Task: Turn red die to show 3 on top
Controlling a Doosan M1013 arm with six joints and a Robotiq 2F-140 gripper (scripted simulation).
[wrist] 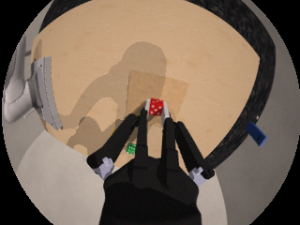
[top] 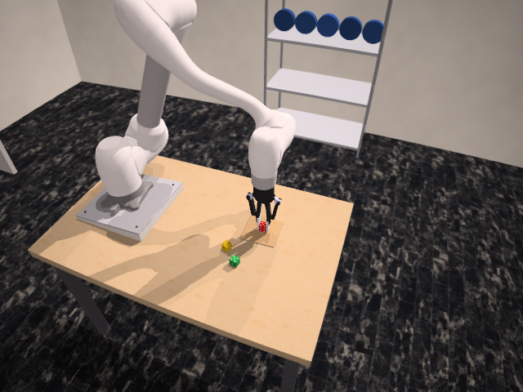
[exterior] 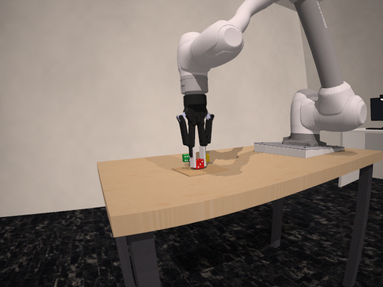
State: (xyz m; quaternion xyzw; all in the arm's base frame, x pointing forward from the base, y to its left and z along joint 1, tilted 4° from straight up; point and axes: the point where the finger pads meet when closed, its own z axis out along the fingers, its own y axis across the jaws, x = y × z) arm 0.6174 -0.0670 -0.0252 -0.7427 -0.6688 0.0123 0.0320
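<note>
My gripper is now 4 cm above the mat. Round my hand: red die (2 cm below); green die (18 cm to the right, 8 cm behind, 3 cm below); yellow die (12 cm to the right, 12 cm behind, 3 cm below).
</note>
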